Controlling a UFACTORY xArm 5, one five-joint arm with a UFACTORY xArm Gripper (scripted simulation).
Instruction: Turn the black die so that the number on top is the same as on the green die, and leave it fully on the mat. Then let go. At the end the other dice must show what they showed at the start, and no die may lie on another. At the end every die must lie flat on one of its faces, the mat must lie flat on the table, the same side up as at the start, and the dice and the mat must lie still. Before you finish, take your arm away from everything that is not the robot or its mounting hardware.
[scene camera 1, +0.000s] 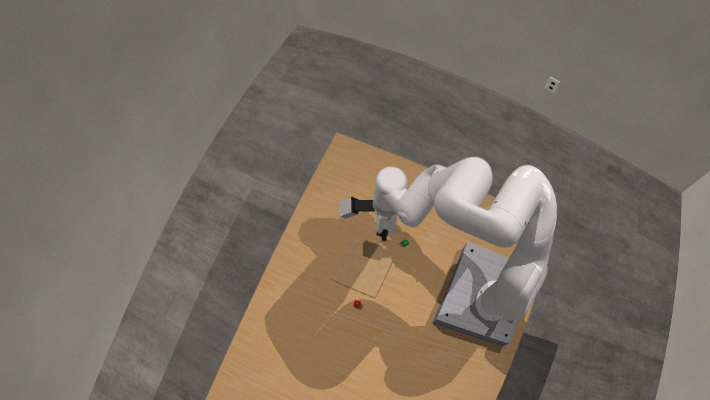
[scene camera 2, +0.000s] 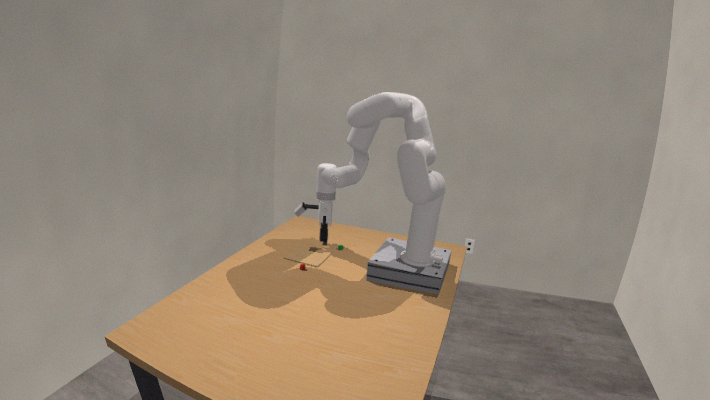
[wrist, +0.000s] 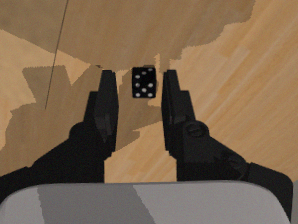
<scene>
I see my gripper (scene camera 1: 381, 228) and a black die (wrist: 143, 78).
My gripper is seen too in the wrist view (wrist: 139, 88).
</scene>
